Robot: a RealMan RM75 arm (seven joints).
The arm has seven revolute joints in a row. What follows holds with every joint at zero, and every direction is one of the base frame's. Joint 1 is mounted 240.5 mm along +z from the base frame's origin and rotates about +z. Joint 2 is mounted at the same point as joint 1 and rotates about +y. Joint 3 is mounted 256 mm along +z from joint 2 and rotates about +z. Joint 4 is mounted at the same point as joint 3 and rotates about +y. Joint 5 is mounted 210 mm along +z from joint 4 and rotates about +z. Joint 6 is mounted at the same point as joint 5 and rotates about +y. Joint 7 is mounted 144 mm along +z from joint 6 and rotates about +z. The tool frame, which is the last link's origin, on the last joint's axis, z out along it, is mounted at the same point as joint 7; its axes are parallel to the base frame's.
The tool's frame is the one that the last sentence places.
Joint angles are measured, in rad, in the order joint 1, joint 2, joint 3, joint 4, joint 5, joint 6, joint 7. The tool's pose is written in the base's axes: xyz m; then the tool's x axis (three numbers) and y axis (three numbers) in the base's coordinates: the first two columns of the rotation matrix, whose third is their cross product. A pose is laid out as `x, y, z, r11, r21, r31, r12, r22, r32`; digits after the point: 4 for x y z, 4 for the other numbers.
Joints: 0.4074 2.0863 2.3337 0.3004 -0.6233 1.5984 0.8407
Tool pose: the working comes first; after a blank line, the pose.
Where each joint sits with the arm in this pose, in the base's axes (m; each line is computed from the numbers above, not from the rounded line before):
joint 1: 0.0000 0.0000 0.2405
joint 2: 0.0000 0.0000 0.2405
joint 3: 0.2045 0.0883 0.1143
joint 4: 0.2045 0.0883 0.1143
joint 5: 0.3664 0.2070 0.0528
joint 6: 0.3664 0.2070 0.0528
joint 7: 0.2881 0.3235 0.0853
the tool: 0.2881 0.3235 0.0853

0.2881, 0.3235, 0.0853, -0.2326, -0.4033, 0.8850, 0.8066, 0.4284, 0.4072
